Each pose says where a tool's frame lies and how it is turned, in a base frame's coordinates. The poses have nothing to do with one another.
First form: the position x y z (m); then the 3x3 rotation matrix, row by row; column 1 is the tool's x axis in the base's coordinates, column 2 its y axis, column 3 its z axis. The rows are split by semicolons.
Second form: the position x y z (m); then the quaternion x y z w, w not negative. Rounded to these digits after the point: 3 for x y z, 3 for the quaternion.
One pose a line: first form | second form
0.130, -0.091, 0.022; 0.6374, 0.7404, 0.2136; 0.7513, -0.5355, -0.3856; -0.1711, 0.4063, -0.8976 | 0.130, -0.091, 0.022, 0.876, 0.426, 0.012, 0.226
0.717, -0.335, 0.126; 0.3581, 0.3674, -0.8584; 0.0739, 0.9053, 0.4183; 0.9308, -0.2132, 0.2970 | 0.717, -0.335, 0.126, -0.197, -0.559, -0.092, 0.800
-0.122, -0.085, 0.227; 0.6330, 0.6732, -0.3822; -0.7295, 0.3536, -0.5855; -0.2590, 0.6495, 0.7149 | -0.122, -0.085, 0.227, 0.376, -0.037, -0.427, 0.822
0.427, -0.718, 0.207; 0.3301, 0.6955, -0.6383; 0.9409, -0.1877, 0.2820; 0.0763, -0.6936, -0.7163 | 0.427, -0.718, 0.207, -0.747, -0.547, 0.188, 0.326
